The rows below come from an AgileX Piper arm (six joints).
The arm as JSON. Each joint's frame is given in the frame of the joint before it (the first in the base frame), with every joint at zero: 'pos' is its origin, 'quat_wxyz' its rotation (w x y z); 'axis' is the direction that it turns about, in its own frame. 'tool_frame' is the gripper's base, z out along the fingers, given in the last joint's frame.
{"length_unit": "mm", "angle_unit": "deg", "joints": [
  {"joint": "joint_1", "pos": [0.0, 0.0, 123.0], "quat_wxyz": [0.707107, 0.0, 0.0, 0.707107], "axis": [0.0, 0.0, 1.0]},
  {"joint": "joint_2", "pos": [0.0, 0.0, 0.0], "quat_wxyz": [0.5, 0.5, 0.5, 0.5], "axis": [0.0, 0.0, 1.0]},
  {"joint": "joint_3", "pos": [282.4, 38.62, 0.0], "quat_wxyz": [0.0, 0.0, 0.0, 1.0], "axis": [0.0, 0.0, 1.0]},
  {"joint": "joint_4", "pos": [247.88, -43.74, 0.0], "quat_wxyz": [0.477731, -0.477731, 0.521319, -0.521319], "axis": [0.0, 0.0, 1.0]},
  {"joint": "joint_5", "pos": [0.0, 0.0, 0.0], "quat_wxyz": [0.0, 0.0, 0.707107, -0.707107], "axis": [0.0, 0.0, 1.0]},
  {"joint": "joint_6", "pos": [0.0, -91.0, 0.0], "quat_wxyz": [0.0, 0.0, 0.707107, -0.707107], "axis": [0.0, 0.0, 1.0]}
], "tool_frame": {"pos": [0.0, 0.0, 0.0], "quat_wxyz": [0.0, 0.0, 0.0, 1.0]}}
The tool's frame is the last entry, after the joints.
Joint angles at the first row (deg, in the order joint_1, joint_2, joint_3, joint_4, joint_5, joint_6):
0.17 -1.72 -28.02 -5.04 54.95 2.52
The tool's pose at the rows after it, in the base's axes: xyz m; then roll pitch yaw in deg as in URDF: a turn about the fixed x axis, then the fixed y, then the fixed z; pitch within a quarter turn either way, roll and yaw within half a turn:
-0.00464 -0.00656 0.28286 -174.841 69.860 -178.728
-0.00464 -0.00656 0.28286 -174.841 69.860 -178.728
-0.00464 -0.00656 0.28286 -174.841 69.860 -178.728
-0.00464 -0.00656 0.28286 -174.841 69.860 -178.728
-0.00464 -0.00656 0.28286 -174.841 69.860 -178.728
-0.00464 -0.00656 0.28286 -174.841 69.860 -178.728
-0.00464 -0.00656 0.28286 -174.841 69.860 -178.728
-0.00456 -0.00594 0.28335 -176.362 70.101 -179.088
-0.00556 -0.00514 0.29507 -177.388 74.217 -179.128
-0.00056 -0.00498 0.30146 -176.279 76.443 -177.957
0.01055 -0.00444 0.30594 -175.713 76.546 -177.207
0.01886 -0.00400 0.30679 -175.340 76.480 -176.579
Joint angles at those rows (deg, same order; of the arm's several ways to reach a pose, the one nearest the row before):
0.17 -1.72 -28.02 -5.04 54.95 2.52
0.17 -1.72 -28.02 -5.04 54.95 2.52
0.17 -1.72 -28.02 -5.04 54.95 2.52
0.17 -1.72 -28.02 -5.04 54.95 2.52
0.17 -1.72 -28.02 -5.04 54.95 2.52
0.17 -1.72 -28.02 -5.04 54.95 2.52
0.17 -1.72 -28.02 -5.04 54.95 2.52
0.97 -1.72 -28.08 -4.52 54.77 2.63
1.43 -1.37 -29.56 -4.01 51.79 2.63
1.43 0.00 -29.79 -4.18 48.42 2.64
1.43 3.09 -29.74 -4.18 45.15 2.63
1.55 5.10 -29.28 -4.19 42.74 2.64

